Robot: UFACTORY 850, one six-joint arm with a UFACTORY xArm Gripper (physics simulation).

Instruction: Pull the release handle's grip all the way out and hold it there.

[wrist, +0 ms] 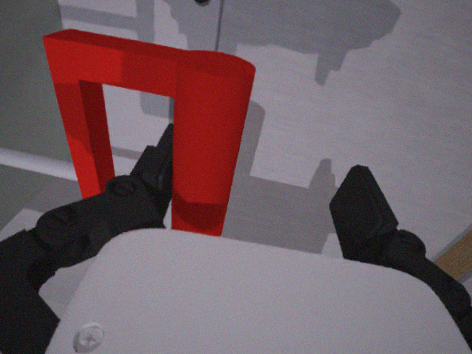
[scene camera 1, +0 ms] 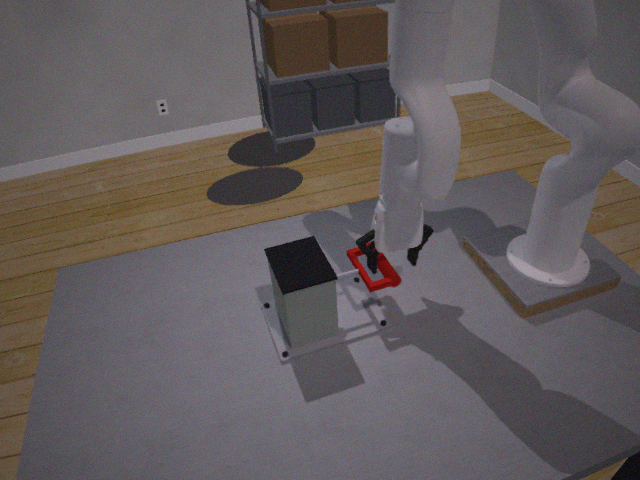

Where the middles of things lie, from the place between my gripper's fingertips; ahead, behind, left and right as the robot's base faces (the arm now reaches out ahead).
Labels:
I see the base plate [scene camera 1: 359,316] 160 mm ahead of my hand, 80 mm below it and 10 mm to the right of it.

